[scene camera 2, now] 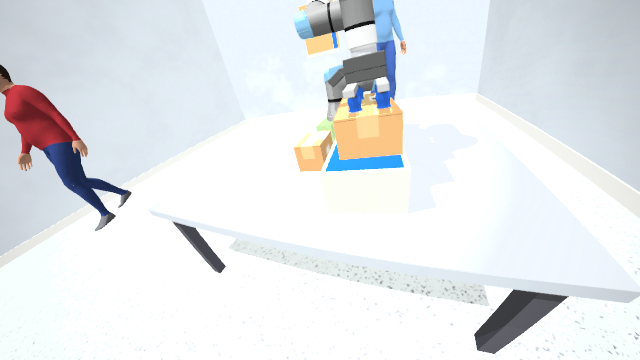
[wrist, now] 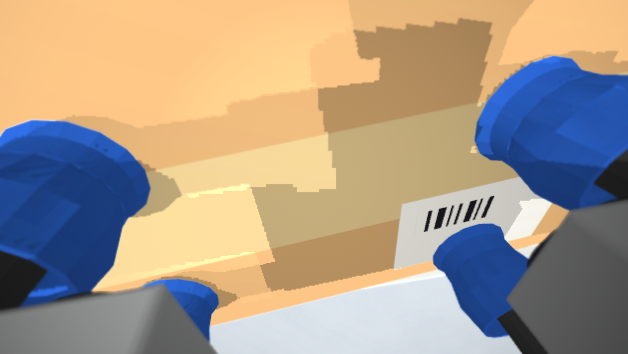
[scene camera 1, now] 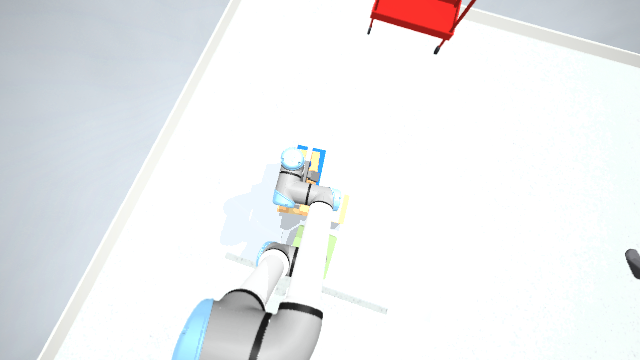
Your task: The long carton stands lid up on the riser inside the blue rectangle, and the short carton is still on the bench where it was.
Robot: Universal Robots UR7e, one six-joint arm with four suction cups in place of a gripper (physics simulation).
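Frame: origin at the arm's base, x ahead, y left, z up, level; metres.
Where they show: hand, its tool point: (scene camera 2: pixel 369 102) (wrist: pixel 325 223).
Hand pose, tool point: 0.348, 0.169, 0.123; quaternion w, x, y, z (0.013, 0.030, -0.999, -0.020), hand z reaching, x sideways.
Note:
Each offset is from my tool point to the centre of the thing, as dx, dy, dz. Level surfaces: height alone.
The long carton @(-0.016, -0.015, -0.054) (scene camera 1: pixel 315 161) (scene camera 2: pixel 368 142) (wrist: pixel 225 90) stands lid up on the white riser @(+0.029, -0.019, -0.166) (scene camera 2: pixel 366 192), on its blue top (scene camera 1: pixel 322 160) (scene camera 2: pixel 370 164). A strip of blue shows at the carton's front and left in scene camera 2. Its far bottom edges are hidden. My gripper (scene camera 1: pixel 312 176) (scene camera 2: pixel 369 103) (wrist: pixel 310 200) is over the lid, its blue cups against the lid's tape and cardboard near the barcode label; it is shut on the long carton. No gap shows between carton and riser. The short carton @(-0.080, -0.231, -0.174) (scene camera 1: pixel 344 210) (scene camera 2: pixel 311 156) stands on the bench @(dz -0.226) (scene camera 2: pixel 240 200) beside the riser.
A green block (scene camera 1: pixel 331 250) (scene camera 2: pixel 325 129) lies behind the cartons, partly under my arm. A red cart (scene camera 1: pixel 410 29) stands at the far side of scene camera 1. A person in red (scene camera 2: pixel 40 120) is at the left; one in light blue (scene camera 2: pixel 385 22) stands behind my arm.

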